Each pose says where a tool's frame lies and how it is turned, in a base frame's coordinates. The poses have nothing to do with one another.
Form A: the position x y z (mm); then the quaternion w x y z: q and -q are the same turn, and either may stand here.
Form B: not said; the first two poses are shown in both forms.
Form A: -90 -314 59 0.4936 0.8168 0.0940 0.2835
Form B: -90 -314 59 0.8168 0.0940 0.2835 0.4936
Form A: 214 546 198 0.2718 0.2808 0.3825 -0.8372
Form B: 214 546 198 0.2808 0.3825 -0.8372 0.2718
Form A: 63 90 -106 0.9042 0.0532 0.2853 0.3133
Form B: 63 90 -106 0.0532 0.2853 0.3133 0.9042
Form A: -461 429 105 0.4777 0.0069 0.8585 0.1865
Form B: -461 429 105 0.0069 0.8585 0.1865 0.4777
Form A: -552 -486 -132 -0.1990 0.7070 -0.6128 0.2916
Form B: -552 -486 -132 -0.7070 0.6128 -0.2916 0.1990
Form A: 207 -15 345 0.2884 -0.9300 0.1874 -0.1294
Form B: 207 -15 345 -0.9300 0.1874 -0.1294 0.2884
